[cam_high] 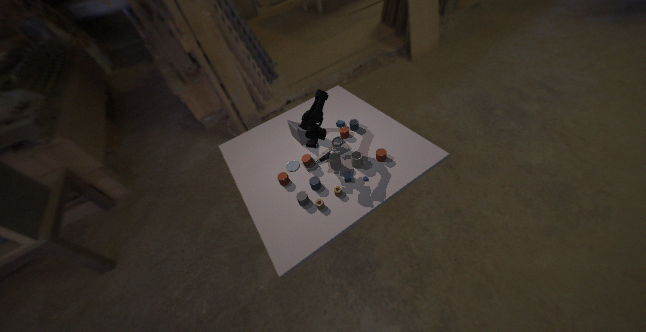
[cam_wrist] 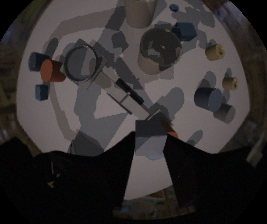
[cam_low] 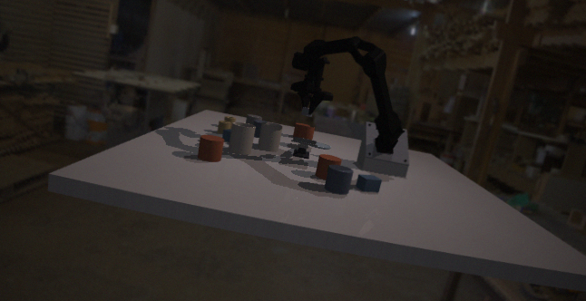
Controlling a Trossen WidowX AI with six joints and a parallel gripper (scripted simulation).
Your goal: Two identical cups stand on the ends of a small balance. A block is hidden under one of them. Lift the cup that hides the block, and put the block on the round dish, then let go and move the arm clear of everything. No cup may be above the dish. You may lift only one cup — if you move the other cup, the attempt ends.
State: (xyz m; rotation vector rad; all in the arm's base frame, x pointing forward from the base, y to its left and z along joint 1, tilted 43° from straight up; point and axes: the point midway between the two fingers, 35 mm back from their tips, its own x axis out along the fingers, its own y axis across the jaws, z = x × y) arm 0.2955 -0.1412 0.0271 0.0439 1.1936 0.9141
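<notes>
My gripper tip is now 110 mm past the round blue-grey dish, 180 mm to the left of it and 150 mm above it. From my gripper tip the other things lie so: dark balance 50 mm to the left, 130 mm below.
</notes>
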